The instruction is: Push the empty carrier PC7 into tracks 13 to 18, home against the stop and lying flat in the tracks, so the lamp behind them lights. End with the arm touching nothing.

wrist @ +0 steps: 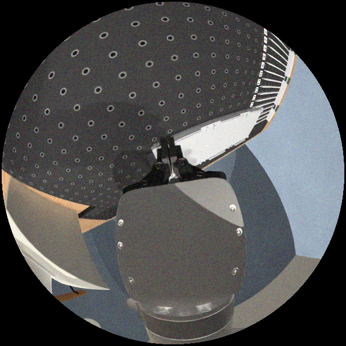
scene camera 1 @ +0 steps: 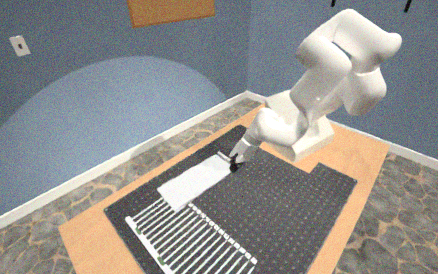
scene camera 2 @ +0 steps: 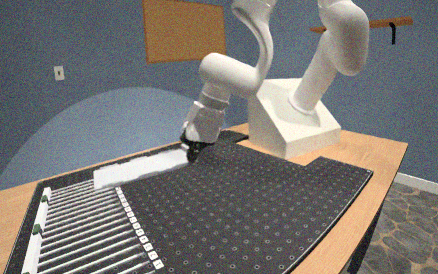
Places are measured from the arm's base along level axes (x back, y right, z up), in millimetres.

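Pixels of known places: gripper, fingertip midpoint: (scene camera 1: 232, 170) (scene camera 2: 190, 160); arm's base, origin of the base link: (scene camera 2: 302, 103).
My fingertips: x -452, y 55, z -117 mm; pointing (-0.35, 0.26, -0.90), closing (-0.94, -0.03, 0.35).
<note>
Ahead of a thing's pixels: the offset from my fingertips to its top centre. "pt": to the spot under its first point. Level surfaces: height alone.
The white carrier PC7 @[dy +65, dx -129, dz +12 mm] (scene camera 1: 195, 180) (scene camera 2: 140, 169) (wrist: 215, 140) lies lengthwise toward the track rack (scene camera 1: 147, 243) (scene camera 2: 35, 247) (wrist: 282, 91). Its front end overlaps the entry ends of the tracks at the wall side and hides their number tags. Much of those tracks' length shows uncovered between the carrier and the white stop rail. Whether its front lies flat is unclear. My gripper (scene camera 1: 234, 167) (scene camera 2: 192, 156) (wrist: 168, 145) is shut and empty, with its fingertips low at the carrier's rear end, near one corner. Contact cannot be told. No lit lamp can be made out.
Green blocks @[pt dy -132, dx -409, dz +4 mm] (scene camera 1: 161, 260) (scene camera 2: 37, 229) sit along the stop rail. White number tags @[pt dy -147, dx -212, dz -18 mm] (scene camera 1: 216, 227) (scene camera 2: 144, 239) mark the other track entries. A black perforated mat @[dz -17 mm] (scene camera 1: 285, 200) (scene camera 2: 240, 200) (wrist: 100, 60) lies under everything on the wooden table @[dz -31 mm] (scene camera 1: 370, 145) (scene camera 2: 380, 150). The arm's pale base stands behind the mat.
</note>
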